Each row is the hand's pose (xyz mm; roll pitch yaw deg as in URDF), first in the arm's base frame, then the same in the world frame.
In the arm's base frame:
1: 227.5 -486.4 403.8 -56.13 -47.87 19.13
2: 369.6 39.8 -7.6 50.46 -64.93 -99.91
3: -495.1 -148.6 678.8 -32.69 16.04 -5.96
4: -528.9 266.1 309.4 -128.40 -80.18 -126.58
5: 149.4 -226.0 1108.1 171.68 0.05 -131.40
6: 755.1 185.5 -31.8 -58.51 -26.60 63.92
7: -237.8 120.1 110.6 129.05 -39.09 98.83
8: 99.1 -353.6 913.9 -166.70 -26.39 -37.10
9: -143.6 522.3 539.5 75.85 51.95 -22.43
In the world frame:
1: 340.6 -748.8 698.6 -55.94 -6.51 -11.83
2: 392.4 -297.6 188.6 -36.57 -54.55 -51.85
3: 211.6 -155.8 1284.7 -59.21 51.61 -52.52
4: 131.8 273.6 940.0 94.17 -56.35 -22.08
5: 859.8 -581.6 1220.5 148.10 -34.96 -154.76
6: 681.9 -345.7 -101.8 -30.52 4.66 27.41
7: 122.5 38.2 640.0 173.86 -22.58 43.85
8: 647.3 -643.2 1133.4 160.11 -0.13 -59.94
9: 633.5 287.4 817.1 -4.82 63.78 -125.03

